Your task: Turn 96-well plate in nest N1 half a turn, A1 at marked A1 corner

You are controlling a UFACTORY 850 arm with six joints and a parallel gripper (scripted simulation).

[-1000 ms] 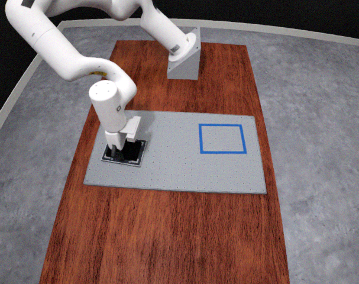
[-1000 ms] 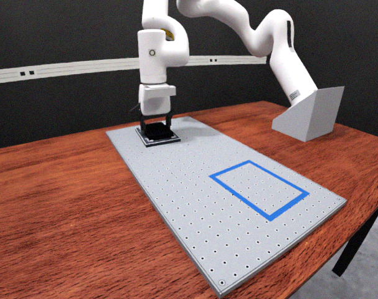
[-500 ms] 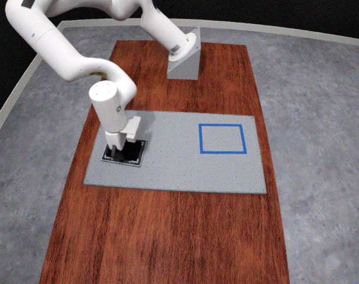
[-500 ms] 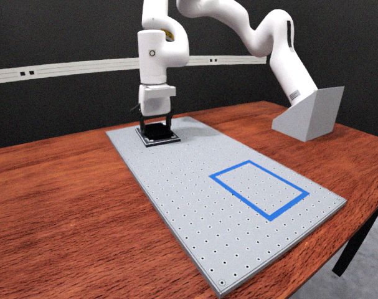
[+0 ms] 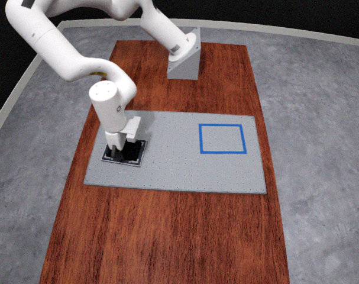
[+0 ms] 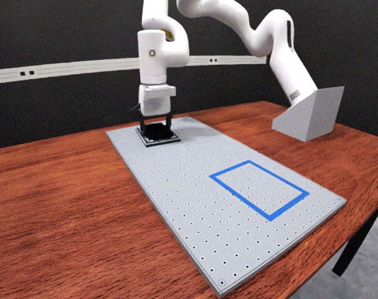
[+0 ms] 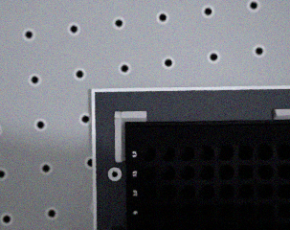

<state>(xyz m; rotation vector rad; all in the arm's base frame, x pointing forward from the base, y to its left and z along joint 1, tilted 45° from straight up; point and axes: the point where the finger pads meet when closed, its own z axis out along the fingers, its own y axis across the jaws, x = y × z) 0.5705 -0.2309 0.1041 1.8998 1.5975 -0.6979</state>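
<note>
The black 96-well plate is 1 cm below my hand. Round my hand: dark plate nest N1: 3 cm below.
</note>
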